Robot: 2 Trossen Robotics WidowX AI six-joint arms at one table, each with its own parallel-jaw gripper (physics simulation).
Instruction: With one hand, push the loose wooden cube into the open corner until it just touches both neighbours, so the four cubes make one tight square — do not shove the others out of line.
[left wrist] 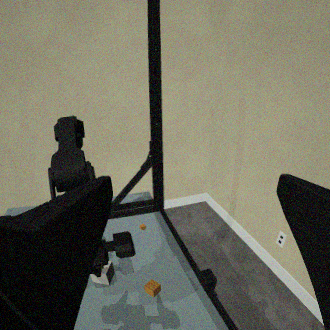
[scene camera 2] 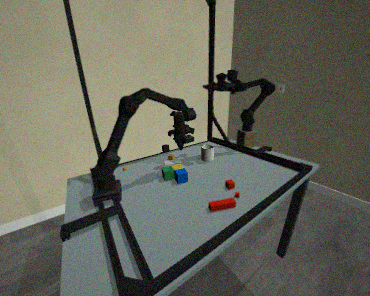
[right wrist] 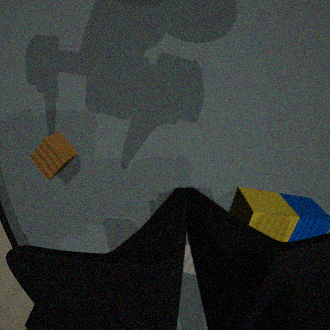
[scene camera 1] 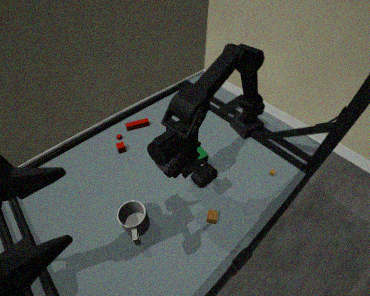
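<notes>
A green cube [scene camera 1: 202,153] [scene camera 2: 167,173], a yellow cube [scene camera 2: 178,167] [right wrist: 272,215] and a blue cube [scene camera 2: 181,176] [right wrist: 312,218] stand grouped in an L. The pale loose cube [scene camera 2: 171,163] [left wrist: 104,276] is behind the green one in scene camera 2; a sliver of it shows between the finger bases in the right wrist view. Whether it touches its neighbours I cannot tell. My right gripper [scene camera 2: 181,147] [right wrist: 183,195] is shut and empty, pointing down above the table near the cubes; its arm hides most of them in scene camera 1. My left gripper [scene camera 1: 68,206] [scene camera 2: 205,87] [left wrist: 198,184] is open, empty and far away.
A white mug [scene camera 1: 133,216] [scene camera 2: 207,153], a wood-coloured block [scene camera 1: 212,216] [scene camera 2: 171,157] [left wrist: 152,288] [right wrist: 54,155], a tiny orange cube [scene camera 1: 272,172] [scene camera 2: 125,169] [left wrist: 143,227], a red bar [scene camera 1: 137,124] [scene camera 2: 222,205], a red cube [scene camera 1: 121,147] [scene camera 2: 230,184] and a red ball [scene camera 1: 119,136] [scene camera 2: 237,195] lie around.
</notes>
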